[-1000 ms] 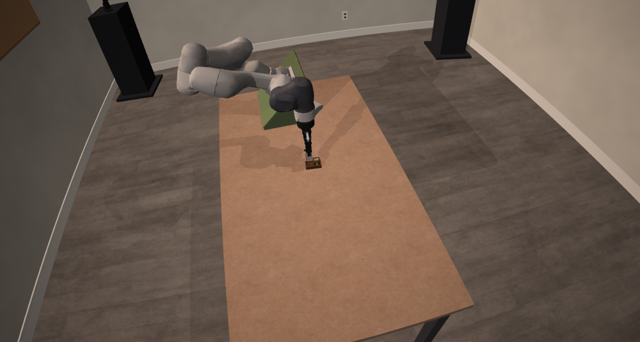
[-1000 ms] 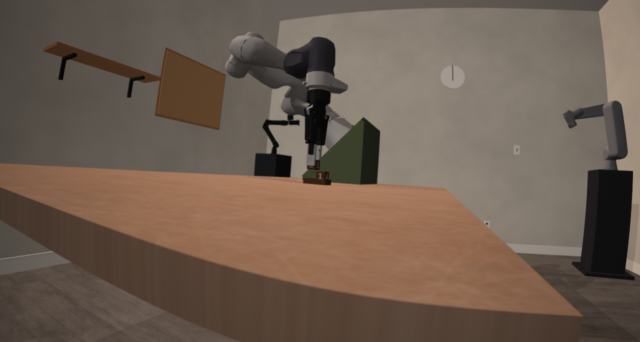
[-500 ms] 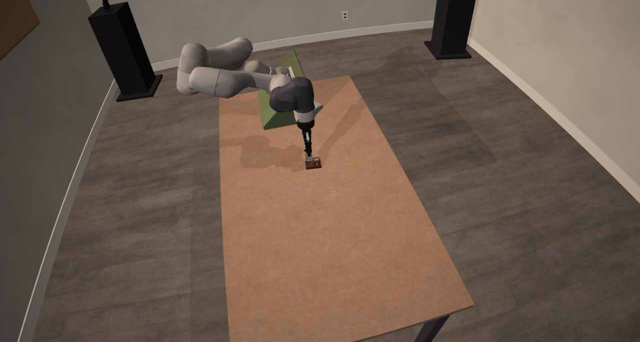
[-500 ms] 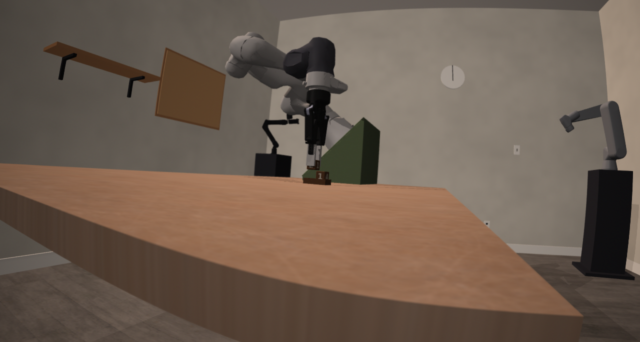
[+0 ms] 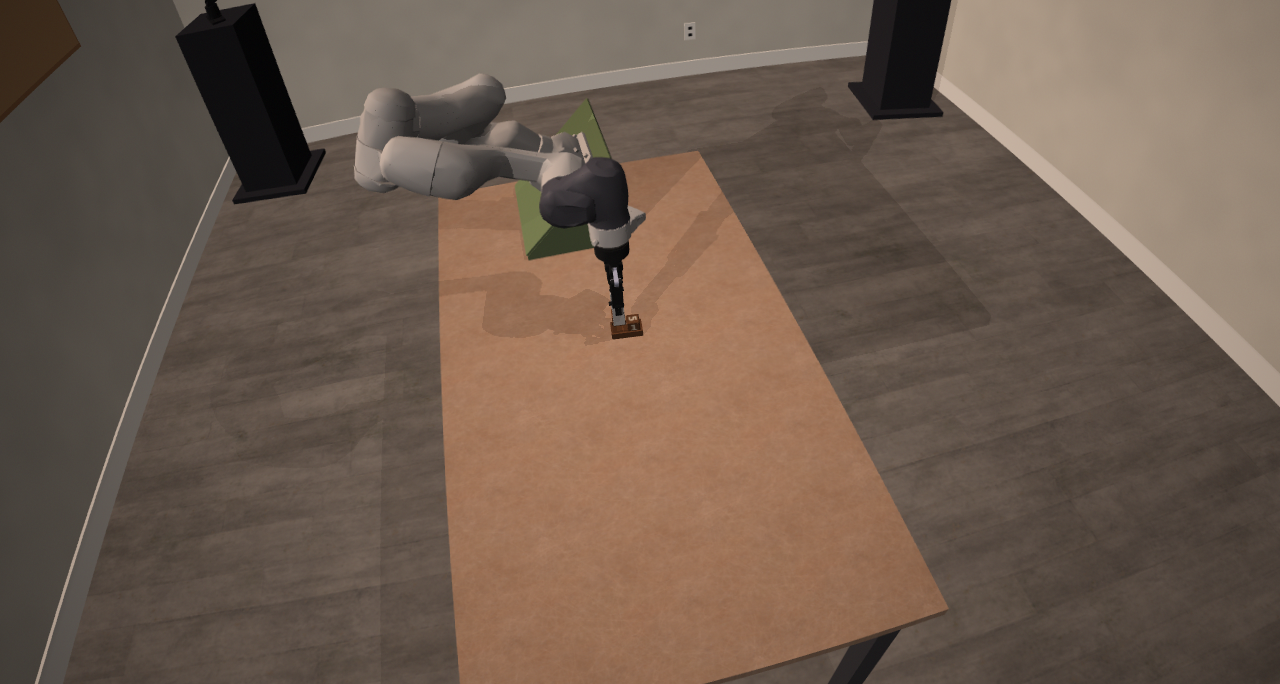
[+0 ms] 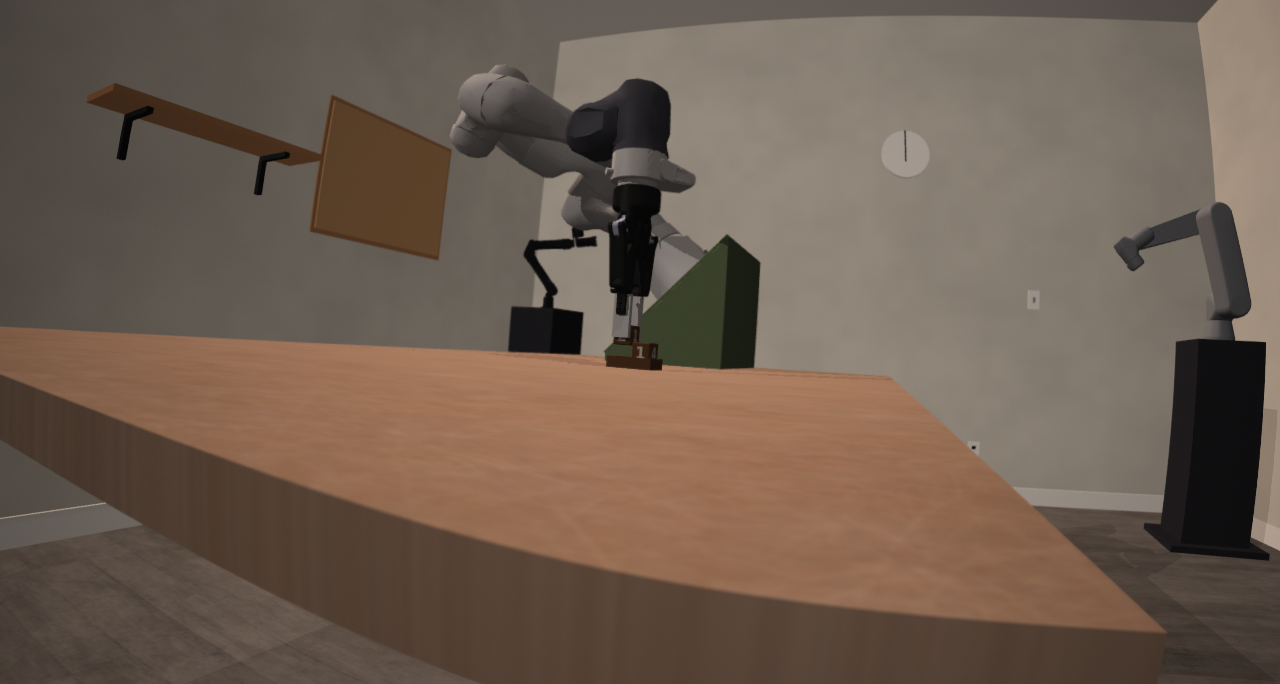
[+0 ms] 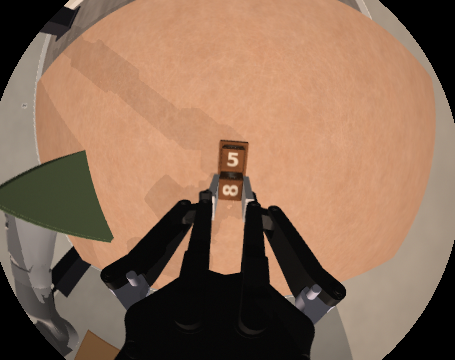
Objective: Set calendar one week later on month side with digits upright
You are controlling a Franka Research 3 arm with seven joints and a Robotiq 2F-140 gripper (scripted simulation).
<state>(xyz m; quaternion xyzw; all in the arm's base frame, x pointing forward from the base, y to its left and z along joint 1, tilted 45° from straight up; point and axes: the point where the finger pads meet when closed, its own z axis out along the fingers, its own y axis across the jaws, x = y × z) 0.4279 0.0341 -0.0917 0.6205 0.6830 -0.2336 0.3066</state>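
The brown calendar tray is 2 cm to the left of my hand and 7 cm below it.
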